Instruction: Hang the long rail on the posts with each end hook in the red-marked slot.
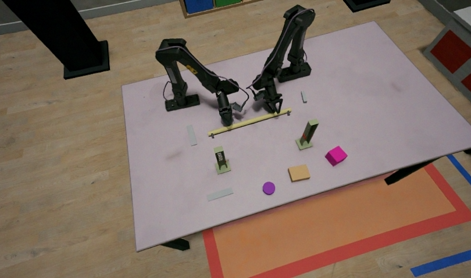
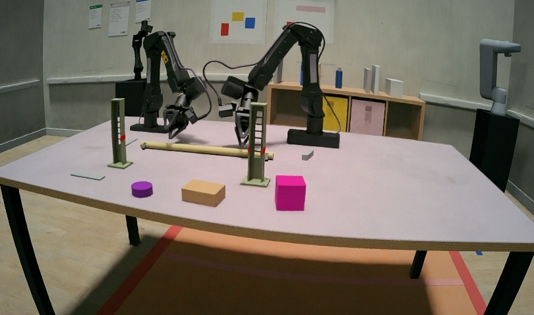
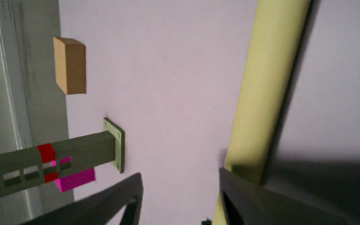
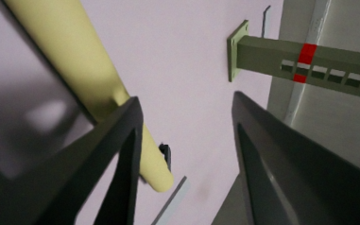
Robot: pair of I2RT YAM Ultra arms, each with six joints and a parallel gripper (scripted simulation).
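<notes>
Now: left hand 14 cm to the left of the long yellow rail and 5 cm above it. Round my left hand: magenta cube: 32 cm ahead, 19 cm to the left, 3 cm below; purple disc: 38 cm ahead, 17 cm to the right, 5 cm below; orange block: 35 cm ahead, 1 cm to the right, 4 cm below.
Right now my right hand is 120 mm to the right of the long yellow rail and 50 mm above it. Round my right hand: magenta cube 460 mm to the left, 320 mm ahead, 30 mm below; purple disc 380 mm ahead, 90 mm to the left, 50 mm below; orange block 350 mm ahead, 260 mm to the left, 50 mm below.
</notes>
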